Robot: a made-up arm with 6 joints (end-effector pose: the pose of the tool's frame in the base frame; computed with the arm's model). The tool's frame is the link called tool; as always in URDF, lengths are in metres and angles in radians. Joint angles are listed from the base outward.
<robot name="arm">
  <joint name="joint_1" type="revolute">
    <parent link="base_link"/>
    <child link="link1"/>
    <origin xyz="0 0 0.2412"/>
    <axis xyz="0 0 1"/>
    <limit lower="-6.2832" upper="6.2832"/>
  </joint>
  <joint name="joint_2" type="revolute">
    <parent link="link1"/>
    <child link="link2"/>
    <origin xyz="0 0.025 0" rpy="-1.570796 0 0"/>
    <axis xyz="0 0 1"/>
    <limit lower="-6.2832" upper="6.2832"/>
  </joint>
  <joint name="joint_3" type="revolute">
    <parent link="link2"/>
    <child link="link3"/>
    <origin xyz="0 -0.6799 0"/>
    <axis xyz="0 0 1"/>
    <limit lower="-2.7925" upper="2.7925"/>
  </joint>
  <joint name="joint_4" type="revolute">
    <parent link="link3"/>
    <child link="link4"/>
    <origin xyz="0 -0.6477 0" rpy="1.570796 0 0"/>
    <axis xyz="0 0 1"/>
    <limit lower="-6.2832" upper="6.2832"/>
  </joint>
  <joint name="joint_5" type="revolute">
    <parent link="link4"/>
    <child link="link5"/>
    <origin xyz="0 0 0" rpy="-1.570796 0 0"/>
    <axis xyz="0 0 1"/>
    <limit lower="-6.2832" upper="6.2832"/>
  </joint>
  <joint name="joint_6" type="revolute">
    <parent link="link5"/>
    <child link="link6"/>
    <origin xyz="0 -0.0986 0" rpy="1.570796 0 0"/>
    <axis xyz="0 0 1"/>
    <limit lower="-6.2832" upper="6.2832"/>
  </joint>
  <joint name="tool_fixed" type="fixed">
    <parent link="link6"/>
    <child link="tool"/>
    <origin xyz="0 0 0"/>
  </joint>
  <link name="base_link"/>
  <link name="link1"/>
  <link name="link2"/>
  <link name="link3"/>
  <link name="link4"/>
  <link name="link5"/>
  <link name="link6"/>
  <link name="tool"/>
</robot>
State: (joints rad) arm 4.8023 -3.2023 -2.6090 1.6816 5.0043 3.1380
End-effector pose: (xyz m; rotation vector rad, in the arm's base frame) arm -0.0364 -0.3626 0.1600 -1.7492 -0.7456 2.3412
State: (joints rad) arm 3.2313 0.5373 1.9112 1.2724 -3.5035 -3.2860
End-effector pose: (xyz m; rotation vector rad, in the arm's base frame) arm -0.6870 -0.1204 0.3914 -0.3247 0.8775 -1.3585
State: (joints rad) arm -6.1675 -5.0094 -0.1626 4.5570 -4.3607 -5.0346
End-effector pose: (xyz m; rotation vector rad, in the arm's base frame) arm 1.1935 0.0718 0.7253 1.4754 0.9491 -1.2754
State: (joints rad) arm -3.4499 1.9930 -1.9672 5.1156 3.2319 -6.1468
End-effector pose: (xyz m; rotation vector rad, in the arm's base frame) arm -0.6112 0.1598 0.5120 2.1411 -2.2342 0.1447
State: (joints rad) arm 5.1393 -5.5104 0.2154 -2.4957 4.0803 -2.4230
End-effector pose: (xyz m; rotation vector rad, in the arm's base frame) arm 0.4812 -0.8817 0.9993 2.0092 2.1896 0.7996
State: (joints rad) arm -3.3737 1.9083 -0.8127 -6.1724 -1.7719 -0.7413
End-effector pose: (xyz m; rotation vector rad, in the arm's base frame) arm -1.1283 0.2520 0.3888 0.7640 0.3400 2.0824
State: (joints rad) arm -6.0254 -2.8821 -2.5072 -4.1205 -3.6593 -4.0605
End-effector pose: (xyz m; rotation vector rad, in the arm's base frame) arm 0.2217 0.1262 -0.0427 -0.0267 -1.9132 -0.2410
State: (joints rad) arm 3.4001 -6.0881 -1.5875 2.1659 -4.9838 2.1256
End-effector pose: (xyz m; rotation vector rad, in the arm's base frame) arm 0.5496 0.0381 0.9754 1.6368 1.2770 0.0239
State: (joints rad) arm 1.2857 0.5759 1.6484 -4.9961 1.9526 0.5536
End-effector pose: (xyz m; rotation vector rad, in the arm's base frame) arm 0.1279 0.8376 0.4197 0.3833 -1.5033 -0.1008
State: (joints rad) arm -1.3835 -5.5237 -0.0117 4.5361 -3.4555 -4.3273
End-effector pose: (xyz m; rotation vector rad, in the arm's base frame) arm 0.1517 -0.8271 1.1440 -1.7300 2.2287 1.2736
